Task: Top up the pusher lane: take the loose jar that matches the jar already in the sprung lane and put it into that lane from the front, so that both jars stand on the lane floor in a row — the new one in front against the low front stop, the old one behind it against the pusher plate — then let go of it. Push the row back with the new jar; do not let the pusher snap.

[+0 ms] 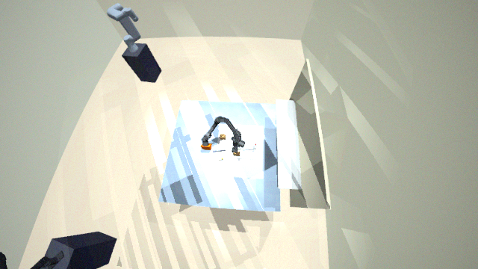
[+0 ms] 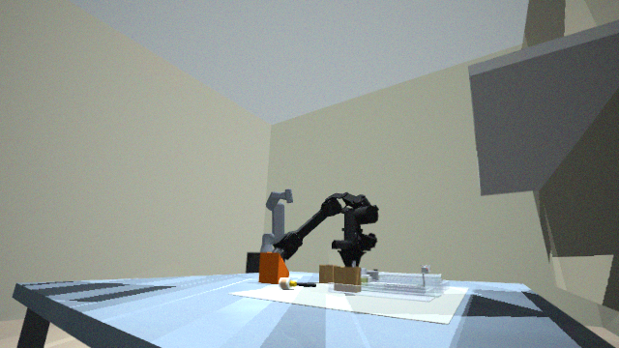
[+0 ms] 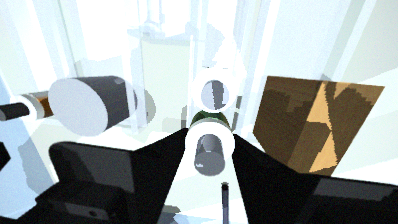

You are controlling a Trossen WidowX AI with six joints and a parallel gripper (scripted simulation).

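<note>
The brown box lies 3 cm ahead of my gripper tip, 7 cm to the right of it and 1 cm below it. Round my gripper tip: pusher plate 14 cm ahead, 5 cm to the left; then clear lane 14 cm ahead, 4 cm to the left, 3 cm below; then grey cylinder 13 cm to the left, 2 cm below.
</note>
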